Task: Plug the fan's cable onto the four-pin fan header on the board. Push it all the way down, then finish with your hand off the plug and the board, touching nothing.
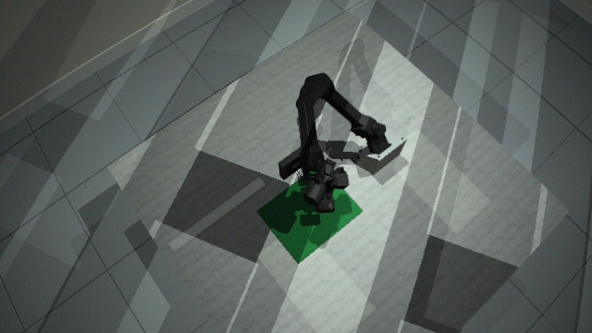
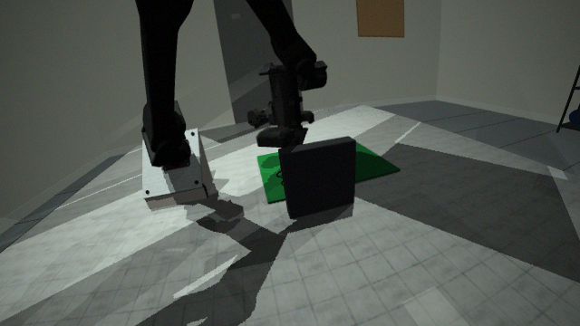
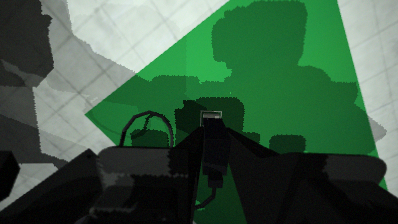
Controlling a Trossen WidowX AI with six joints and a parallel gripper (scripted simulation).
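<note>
Now: gripper tip 10 mm short of the black plug and 10 mm below it. Round my gripper tip: green board: 70 mm ahead, 20 mm to the left, 40 mm below; then black fan: 10 mm ahead, 150 mm to the right, 30 mm above; then white four-pin fan header: 10 mm ahead, 30 mm below.
</note>
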